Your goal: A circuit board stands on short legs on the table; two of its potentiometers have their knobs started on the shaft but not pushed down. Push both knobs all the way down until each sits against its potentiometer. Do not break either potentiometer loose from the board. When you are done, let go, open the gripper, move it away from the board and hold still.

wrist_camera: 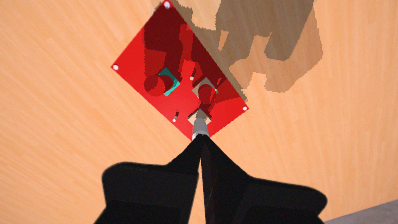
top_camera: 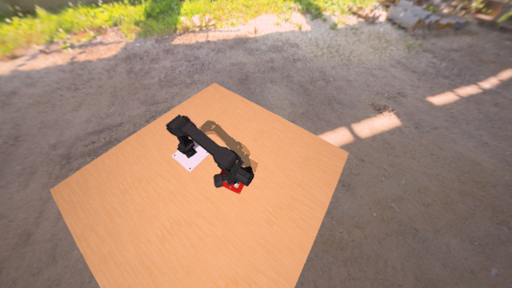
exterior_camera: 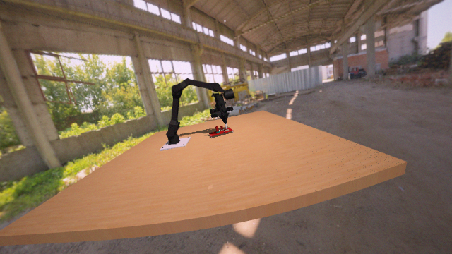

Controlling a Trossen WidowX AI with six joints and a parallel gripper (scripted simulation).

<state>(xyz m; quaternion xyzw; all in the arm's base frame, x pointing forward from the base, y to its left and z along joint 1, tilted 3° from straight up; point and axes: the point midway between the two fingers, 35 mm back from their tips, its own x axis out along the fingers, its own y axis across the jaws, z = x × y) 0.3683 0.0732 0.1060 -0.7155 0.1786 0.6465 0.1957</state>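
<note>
Now: the grey knob 20 mm below my gripper tip. Round my gripper tip: red knob: 60 mm behind, 20 mm to the right, 20 mm below.
</note>
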